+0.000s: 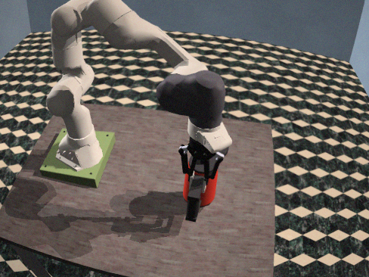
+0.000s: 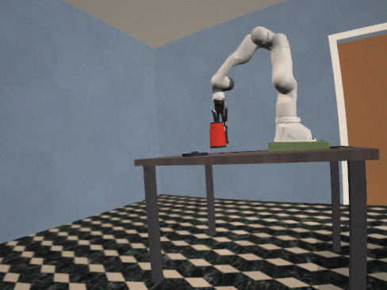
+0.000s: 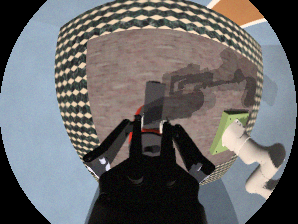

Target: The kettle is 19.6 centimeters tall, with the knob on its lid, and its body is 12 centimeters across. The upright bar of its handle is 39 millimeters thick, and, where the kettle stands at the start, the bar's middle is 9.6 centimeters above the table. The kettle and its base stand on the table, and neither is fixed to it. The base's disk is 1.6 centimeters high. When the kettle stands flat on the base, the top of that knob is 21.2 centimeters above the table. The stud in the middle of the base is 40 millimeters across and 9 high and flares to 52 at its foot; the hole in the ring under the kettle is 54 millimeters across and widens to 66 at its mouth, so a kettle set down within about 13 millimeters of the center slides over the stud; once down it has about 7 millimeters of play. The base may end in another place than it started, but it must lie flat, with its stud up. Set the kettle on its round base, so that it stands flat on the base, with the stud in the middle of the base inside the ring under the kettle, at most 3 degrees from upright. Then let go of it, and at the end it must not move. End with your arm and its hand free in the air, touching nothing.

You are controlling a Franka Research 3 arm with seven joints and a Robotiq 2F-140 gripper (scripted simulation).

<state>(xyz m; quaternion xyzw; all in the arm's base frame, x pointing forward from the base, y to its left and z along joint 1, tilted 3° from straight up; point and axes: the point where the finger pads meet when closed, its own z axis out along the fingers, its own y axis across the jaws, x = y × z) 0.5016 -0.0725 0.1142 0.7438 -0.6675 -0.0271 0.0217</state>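
The red kettle is 60 mm below my hand and 30 mm to the left of it. Round my hand: round kettle base (370 mm to the left, 180 mm below, 50 mm behind).
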